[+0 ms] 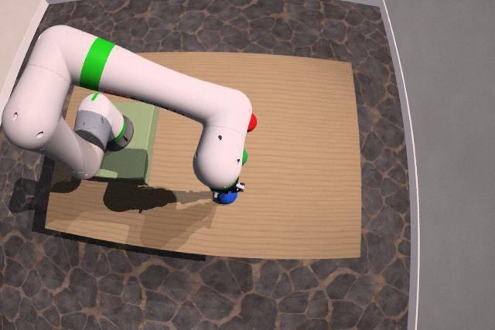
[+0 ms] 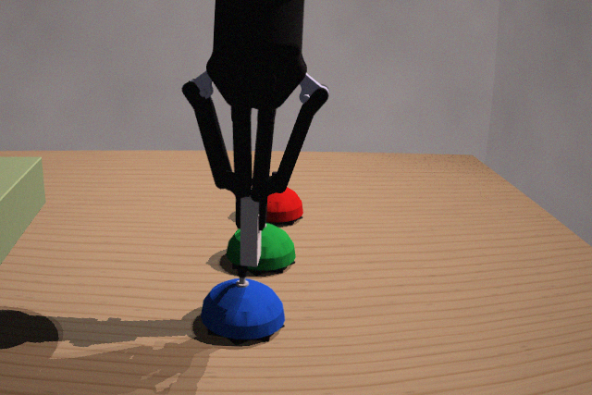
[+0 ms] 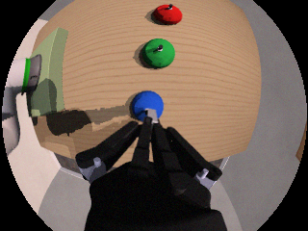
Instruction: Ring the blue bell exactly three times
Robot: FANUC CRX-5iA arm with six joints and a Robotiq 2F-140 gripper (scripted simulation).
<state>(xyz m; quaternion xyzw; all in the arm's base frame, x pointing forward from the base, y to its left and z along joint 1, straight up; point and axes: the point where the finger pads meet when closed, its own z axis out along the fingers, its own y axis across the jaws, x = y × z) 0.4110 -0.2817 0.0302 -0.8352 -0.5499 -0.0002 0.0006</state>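
Now: the blue bell 70 mm below my hand and 10 mm behind it. Also, from my hand: red bell 270 mm to the left, 110 mm ahead, 70 mm below; then green bell 140 mm to the left, 70 mm below, 50 mm ahead.
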